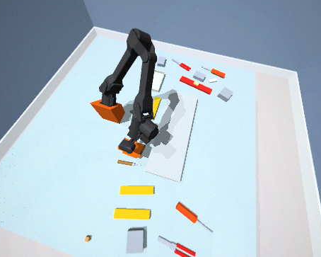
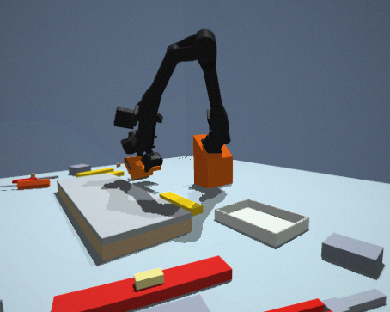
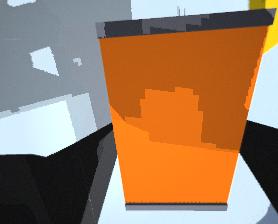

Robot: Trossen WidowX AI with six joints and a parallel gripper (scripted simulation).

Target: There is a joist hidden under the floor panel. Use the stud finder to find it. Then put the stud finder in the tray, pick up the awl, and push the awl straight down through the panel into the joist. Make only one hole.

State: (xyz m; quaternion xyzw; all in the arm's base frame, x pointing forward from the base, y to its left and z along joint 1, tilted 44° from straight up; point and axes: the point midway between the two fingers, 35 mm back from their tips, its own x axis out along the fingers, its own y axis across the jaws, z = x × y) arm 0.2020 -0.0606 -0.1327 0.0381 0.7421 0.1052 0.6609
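Now: the brown-handled awl 2 cm ahead of my gripper tip, 7 cm to the right of it and 6 cm below it. From my gripper tip the other things lie so: red level (19 cm ahead, 58 cm to the left, 5 cm below); white tray (9 cm behind, 50 cm to the left, 5 cm below); orange stud finder (2 cm ahead, 1 cm to the right, 2 cm below).
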